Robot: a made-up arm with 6 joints. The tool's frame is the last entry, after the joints. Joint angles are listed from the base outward.
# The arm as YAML. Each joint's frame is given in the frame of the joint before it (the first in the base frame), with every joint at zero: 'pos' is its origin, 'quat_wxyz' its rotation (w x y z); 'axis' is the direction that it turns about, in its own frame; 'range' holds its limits. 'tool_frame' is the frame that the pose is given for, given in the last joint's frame.
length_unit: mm
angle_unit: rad
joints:
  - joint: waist
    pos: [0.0, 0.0, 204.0]
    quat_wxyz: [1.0, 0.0, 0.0, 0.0]
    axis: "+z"
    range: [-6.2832, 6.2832]
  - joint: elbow
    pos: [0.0, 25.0, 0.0]
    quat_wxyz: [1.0, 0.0, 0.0, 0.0]
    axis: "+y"
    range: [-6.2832, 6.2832]
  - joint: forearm
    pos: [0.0, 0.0, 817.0]
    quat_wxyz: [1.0, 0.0, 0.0, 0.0]
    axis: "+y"
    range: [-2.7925, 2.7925]
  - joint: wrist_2
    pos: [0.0, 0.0, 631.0]
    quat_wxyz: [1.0, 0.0, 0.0, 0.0]
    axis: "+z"
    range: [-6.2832, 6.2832]
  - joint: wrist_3
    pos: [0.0, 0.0, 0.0]
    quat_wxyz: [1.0, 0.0, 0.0, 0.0]
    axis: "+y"
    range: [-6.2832, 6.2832]
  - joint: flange
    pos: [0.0, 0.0, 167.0]
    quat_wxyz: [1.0, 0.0, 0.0, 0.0]
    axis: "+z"
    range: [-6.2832, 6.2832]
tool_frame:
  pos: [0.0, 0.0, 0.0]
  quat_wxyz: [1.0, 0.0, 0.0, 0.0]
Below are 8 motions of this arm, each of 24 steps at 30 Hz.
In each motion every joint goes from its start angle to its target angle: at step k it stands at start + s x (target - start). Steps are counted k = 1, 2, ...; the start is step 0. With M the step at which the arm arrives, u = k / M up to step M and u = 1 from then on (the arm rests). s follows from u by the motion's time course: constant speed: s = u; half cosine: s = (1 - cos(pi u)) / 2; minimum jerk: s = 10 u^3 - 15 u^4 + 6 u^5.
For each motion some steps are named. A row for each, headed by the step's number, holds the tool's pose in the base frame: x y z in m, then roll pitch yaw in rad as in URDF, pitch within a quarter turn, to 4 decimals.
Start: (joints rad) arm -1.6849 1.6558 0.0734 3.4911 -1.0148 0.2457
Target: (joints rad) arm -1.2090 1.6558 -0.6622 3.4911 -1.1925 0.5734
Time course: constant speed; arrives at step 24
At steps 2, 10, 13, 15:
2: -0.0388 -1.5160 -0.0687 -2.6686 -0.2963 -2.1036
10: 0.2045 -1.5234 0.1017 -2.5352 -0.4057 -2.0590
13: 0.2949 -1.5057 0.1657 -2.4779 -0.4410 -2.0457
15: 0.3538 -1.4877 0.2080 -2.4376 -0.4628 -2.0378

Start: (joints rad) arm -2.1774 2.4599 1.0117 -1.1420 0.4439 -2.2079
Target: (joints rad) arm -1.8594 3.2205 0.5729 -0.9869 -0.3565 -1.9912
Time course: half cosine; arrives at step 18
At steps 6, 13, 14, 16, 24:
6: -0.0359 -0.0398 -1.2362 2.9841 0.5413 -1.9803
13: 0.1814 0.3415 -1.2802 -3.0171 0.4967 -2.0365
14: 0.1958 0.3870 -1.2738 -2.9907 0.4961 -2.0475
16: 0.2127 0.4517 -1.2613 -2.9548 0.4965 -2.0643
24: 0.2176 0.4743 -1.2560 -2.9426 0.4969 -2.0705

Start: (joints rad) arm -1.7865 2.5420 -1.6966 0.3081 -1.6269 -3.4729
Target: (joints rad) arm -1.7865 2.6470 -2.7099 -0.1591 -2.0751 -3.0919
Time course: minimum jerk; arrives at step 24
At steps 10, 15, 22, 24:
10: -0.1269 -0.5848 0.1089 -0.7003 1.1556 0.7610
15: -0.0484 -0.3600 0.0842 -2.8954 1.3707 -1.5644
22: 0.0014 -0.2171 0.0264 3.0826 1.0101 -2.0183
24: 0.0023 -0.2146 0.0251 3.0821 1.0033 -2.0222

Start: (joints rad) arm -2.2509 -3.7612 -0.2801 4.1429 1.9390 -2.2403
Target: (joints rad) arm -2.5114 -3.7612 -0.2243 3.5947 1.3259 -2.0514
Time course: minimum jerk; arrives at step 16
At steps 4, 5, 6, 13, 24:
4: -0.7195 -0.6818 -0.7522 0.8762 -0.2261 -1.9439
5: -0.7370 -0.6755 -0.7539 0.8774 -0.2036 -1.8996
6: -0.7582 -0.6674 -0.7566 0.8824 -0.1737 -1.8463
13: -0.8863 -0.6010 -0.7944 1.0369 0.0661 -1.5179
24: -0.8940 -0.5952 -0.7985 1.0560 0.0834 -1.4968

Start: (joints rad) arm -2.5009 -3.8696 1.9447 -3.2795 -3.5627 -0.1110
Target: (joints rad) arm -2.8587 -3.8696 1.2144 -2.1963 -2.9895 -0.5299
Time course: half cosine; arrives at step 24
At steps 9, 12, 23, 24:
9: -0.1405 -0.1022 -0.6958 0.8508 -1.0415 -0.4426
12: -0.1781 -0.1067 -0.7281 0.7524 -0.6964 -0.5718
23: -0.2864 -0.1307 -0.8101 0.4124 0.0685 -1.1401
24: -0.2876 -0.1310 -0.8109 0.4083 0.0737 -1.1467

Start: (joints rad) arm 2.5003 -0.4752 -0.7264 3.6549 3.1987 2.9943
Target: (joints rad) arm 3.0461 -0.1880 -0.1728 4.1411 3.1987 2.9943
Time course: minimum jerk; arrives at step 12
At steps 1, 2, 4, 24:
1: 0.6263 -0.5018 1.1081 -2.0753 0.8527 0.5679
2: 0.6255 -0.4851 1.1222 -2.1036 0.8307 0.5690
4: 0.6089 -0.3894 1.1993 -2.2481 0.7026 0.6023
24: 0.3072 -0.0626 1.4428 -2.7987 0.1991 1.0947

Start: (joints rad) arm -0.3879 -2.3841 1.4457 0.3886 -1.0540 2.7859
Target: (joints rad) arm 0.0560 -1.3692 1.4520 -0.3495 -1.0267 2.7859
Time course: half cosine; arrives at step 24
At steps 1, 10, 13, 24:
1: -1.1392 0.4310 -0.0711 -3.0714 1.2082 0.0460
10: -1.2087 0.2832 0.3877 -1.6738 1.2747 1.3483
13: -1.1661 0.1901 0.6288 -1.1207 1.1684 1.8271
24: -0.8777 0.0248 1.0937 -0.4147 0.8811 2.3103

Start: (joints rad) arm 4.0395 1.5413 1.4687 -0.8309 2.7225 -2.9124
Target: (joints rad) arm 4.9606 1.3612 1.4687 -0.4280 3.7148 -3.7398
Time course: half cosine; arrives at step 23
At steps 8, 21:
8: -0.3544 -0.8049 -0.1940 0.1255 0.2843 1.9016
21: 0.2951 -0.9826 -0.0705 0.2604 -0.1539 1.5984

